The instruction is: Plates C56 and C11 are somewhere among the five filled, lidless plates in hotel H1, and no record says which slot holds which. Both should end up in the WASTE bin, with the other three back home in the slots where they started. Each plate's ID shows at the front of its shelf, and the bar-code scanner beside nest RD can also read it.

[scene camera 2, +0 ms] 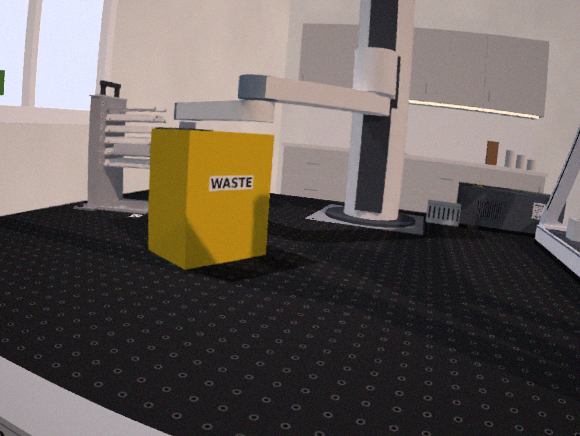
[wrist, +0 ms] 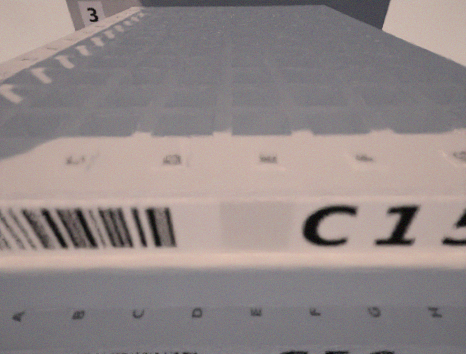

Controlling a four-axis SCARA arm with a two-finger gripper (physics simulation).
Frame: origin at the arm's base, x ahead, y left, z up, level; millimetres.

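Seen in the pictures: gripper, fingertip midpoint: (scene camera 2: 126, 147); arm's base, origin of the base link: (scene camera 2: 369, 221).
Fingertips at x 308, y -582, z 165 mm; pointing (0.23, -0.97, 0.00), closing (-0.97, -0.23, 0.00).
Offsets run from my fingertips to a thing's top centre. "*": to the spot under its first point.
In the wrist view, the plate C15 @(4 mm back, 23 mm left, 26 mm up) (wrist: 267, 172) fills the frame very close up, with its bar code at the left and the last digit cut by the right edge. A slot number 3 shows behind it. Below it lies part of another plate (wrist: 230, 287); its label is cut off at the bottom and looks like C56. C11 cannot be made out. Hotel H1 (scene camera 2: 98, 155) stands at the left in the scene view, its plates too small to read. The WASTE bin @(241 mm ahead, 382 mm left, 48 mm up) (scene camera 2: 230, 215) stands in front of my gripper and hides its fingers; they do not show in the wrist view either.
The arm (scene camera 2: 320, 95) reaches left from its column (scene camera 2: 390, 165) over the area behind the bin. A dark box @(* 343 mm back, 961 mm left, 102 mm down) (scene camera 2: 505, 215) and a small slotted grey block @(* 352 mm back, 784 mm left, 121 mm down) (scene camera 2: 443, 213) stand at the right. A pale slanted frame (scene camera 2: 560, 187) is at the right edge.
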